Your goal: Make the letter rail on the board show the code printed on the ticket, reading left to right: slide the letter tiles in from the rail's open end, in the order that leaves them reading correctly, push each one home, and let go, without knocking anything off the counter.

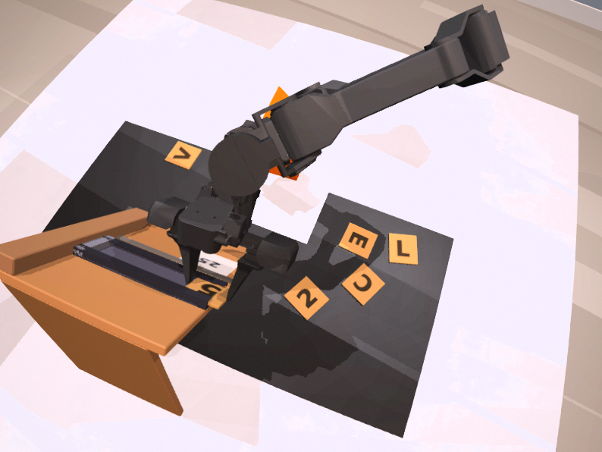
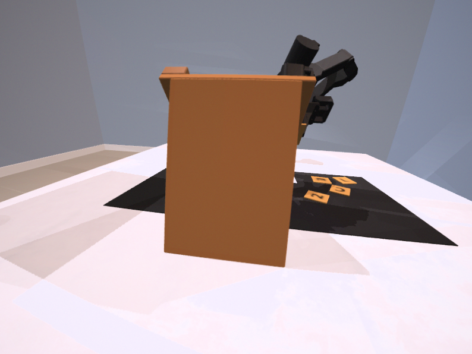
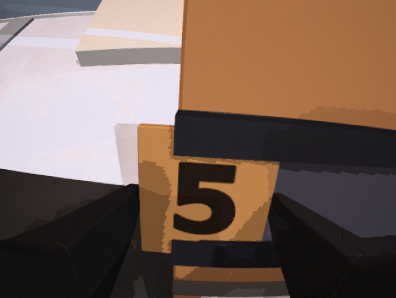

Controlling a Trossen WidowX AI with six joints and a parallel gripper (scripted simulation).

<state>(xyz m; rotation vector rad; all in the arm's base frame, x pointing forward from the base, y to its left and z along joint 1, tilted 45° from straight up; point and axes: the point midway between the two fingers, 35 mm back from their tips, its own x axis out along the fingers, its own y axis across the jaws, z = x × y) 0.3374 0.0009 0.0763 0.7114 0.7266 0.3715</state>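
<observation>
My gripper tip is now 5 cm past the white ticket, 5 cm to the left of it and 8 cm above it. The rest, counted from my gripper tip: tile marked 5: right at my gripper tip; black mat: 15 cm behind, 5 cm to the right, 18 cm below; tile marked 2: 9 cm behind, 11 cm to the left, 18 cm below.
</observation>
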